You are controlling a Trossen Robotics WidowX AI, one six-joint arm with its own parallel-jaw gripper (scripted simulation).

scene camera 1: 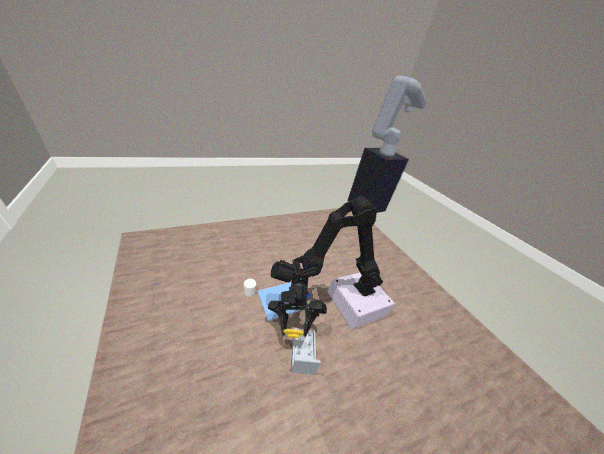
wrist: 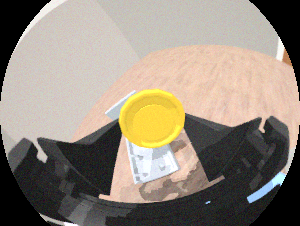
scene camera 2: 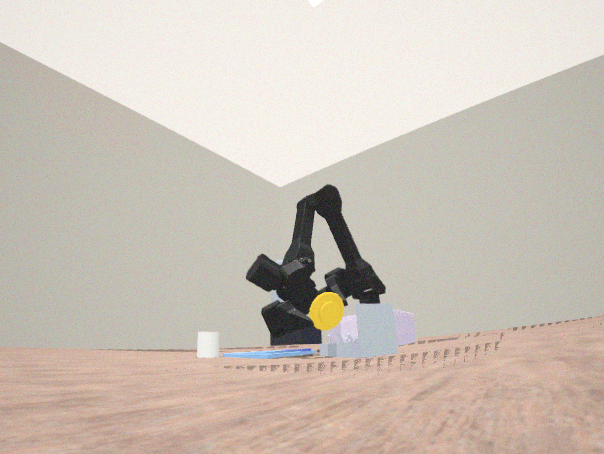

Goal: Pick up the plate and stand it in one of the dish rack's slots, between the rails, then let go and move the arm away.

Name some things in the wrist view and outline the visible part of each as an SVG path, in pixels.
My gripper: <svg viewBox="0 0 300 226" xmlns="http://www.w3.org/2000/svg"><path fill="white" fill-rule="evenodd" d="M291 138L287 124L281 124L283 121L272 114L265 120L264 132L260 132L262 117L232 128L185 113L183 129L208 182L222 175L224 179L199 193L162 202L127 203L100 198L100 194L112 193L115 158L122 140L119 118L69 144L37 137L37 144L49 158L45 165L37 158L35 144L21 138L8 151L8 163L33 209L70 225L250 226L267 209L280 185L277 183L258 201L250 203L247 197L263 189L287 165Z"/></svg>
A yellow plate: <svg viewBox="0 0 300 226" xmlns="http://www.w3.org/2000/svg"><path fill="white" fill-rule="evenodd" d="M173 94L159 89L142 90L142 92L133 94L126 101L126 104L122 106L121 114L119 114L118 124L121 126L121 132L127 138L127 141L134 145L143 146L143 148L159 148L159 146L171 144L181 134L183 124L185 124L185 109L183 109L182 102L177 100Z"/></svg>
A grey dish rack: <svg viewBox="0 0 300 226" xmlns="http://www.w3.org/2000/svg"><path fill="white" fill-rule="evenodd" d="M126 138L126 148L129 149L129 161L131 170L133 170L134 185L165 177L165 175L181 169L169 144L159 146L159 148L143 148L143 146L131 144ZM134 90L129 96L118 101L109 110L106 110L105 116L108 116L112 121L117 120L119 114L121 114L122 106L135 94Z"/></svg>
